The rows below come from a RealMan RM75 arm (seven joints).
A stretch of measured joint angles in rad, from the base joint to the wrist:
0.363 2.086 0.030 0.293 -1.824 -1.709 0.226
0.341 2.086 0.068 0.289 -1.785 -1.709 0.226
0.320 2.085 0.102 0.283 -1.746 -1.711 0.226
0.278 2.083 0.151 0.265 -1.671 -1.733 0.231
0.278 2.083 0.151 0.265 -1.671 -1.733 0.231
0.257 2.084 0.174 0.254 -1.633 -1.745 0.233
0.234 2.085 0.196 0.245 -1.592 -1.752 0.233
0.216 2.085 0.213 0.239 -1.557 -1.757 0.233
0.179 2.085 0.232 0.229 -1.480 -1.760 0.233
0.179 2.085 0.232 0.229 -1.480 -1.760 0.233
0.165 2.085 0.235 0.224 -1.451 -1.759 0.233
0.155 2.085 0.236 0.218 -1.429 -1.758 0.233
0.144 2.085 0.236 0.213 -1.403 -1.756 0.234
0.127 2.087 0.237 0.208 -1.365 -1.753 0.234
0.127 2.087 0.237 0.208 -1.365 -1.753 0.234
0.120 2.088 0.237 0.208 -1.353 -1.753 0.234
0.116 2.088 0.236 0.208 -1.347 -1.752 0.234
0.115 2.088 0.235 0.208 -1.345 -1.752 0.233
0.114 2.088 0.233 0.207 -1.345 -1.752 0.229
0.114 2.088 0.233 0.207 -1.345 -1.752 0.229
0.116 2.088 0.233 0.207 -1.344 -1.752 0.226
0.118 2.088 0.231 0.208 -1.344 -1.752 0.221
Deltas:
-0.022 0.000 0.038 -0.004 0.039 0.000 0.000
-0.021 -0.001 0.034 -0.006 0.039 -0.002 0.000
-0.042 -0.002 0.049 -0.018 0.075 -0.022 0.005
0.000 0.000 0.000 0.000 0.000 0.000 0.000
-0.021 0.001 0.023 -0.011 0.038 -0.012 0.002
-0.023 0.001 0.022 -0.009 0.041 -0.007 0.000
-0.018 0.000 0.017 -0.006 0.035 -0.005 0.000
-0.037 0.000 0.019 -0.010 0.077 -0.003 0.000
0.000 0.000 0.000 0.000 0.000 0.000 0.000
-0.014 0.000 0.003 -0.005 0.029 0.001 0.000
-0.010 0.000 0.001 -0.006 0.022 0.001 0.000
-0.011 0.000 0.000 -0.005 0.026 0.002 0.001
-0.017 0.002 0.001 -0.005 0.038 0.003 0.000
0.000 0.000 0.000 0.000 0.000 0.000 0.000
-0.007 0.001 0.000 0.000 0.012 0.000 0.000
-0.004 0.000 -0.001 0.000 0.006 0.001 0.000
-0.001 0.000 -0.001 0.000 0.002 0.000 -0.001
-0.001 0.000 -0.002 -0.001 0.000 0.000 -0.004
0.000 0.000 0.000 0.000 0.000 0.000 0.000
0.002 0.000 0.000 0.000 0.001 0.000 -0.003
0.002 0.000 -0.002 0.001 0.000 0.000 -0.005

